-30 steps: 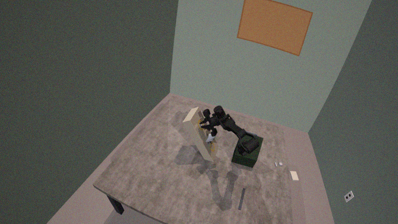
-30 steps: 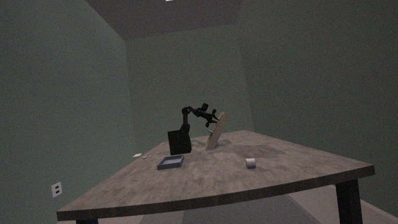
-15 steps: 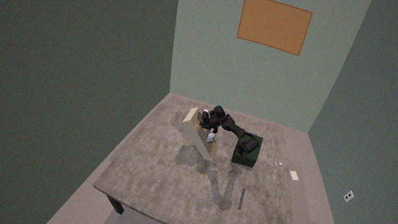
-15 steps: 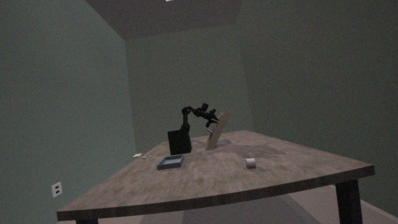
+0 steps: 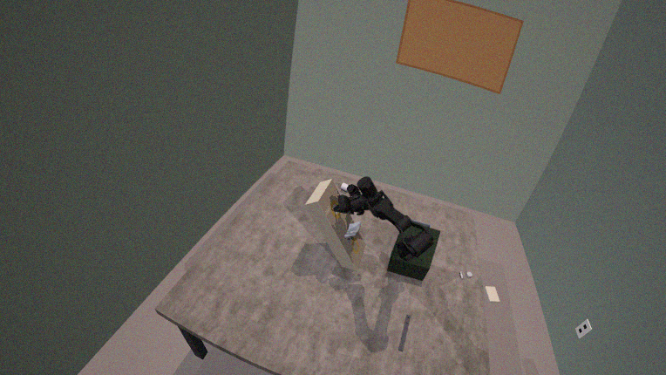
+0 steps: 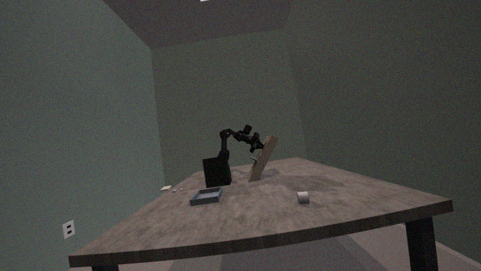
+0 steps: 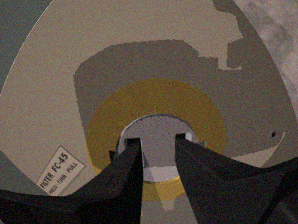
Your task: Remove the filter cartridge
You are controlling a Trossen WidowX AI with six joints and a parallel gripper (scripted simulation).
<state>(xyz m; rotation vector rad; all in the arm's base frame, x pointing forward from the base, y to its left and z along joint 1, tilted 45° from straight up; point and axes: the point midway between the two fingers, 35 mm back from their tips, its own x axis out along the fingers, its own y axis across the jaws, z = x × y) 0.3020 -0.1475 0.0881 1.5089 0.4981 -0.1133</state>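
Right now my gripper tip is 1 cm short of the filter cartridge and 1 cm above it. Round my gripper tip: tray: 45 cm behind, 22 cm to the right, 22 cm below; then card: 84 cm behind, 14 cm to the left, 22 cm below; then beige service panel: 4 cm behind, 1 cm to the left, 8 cm below.
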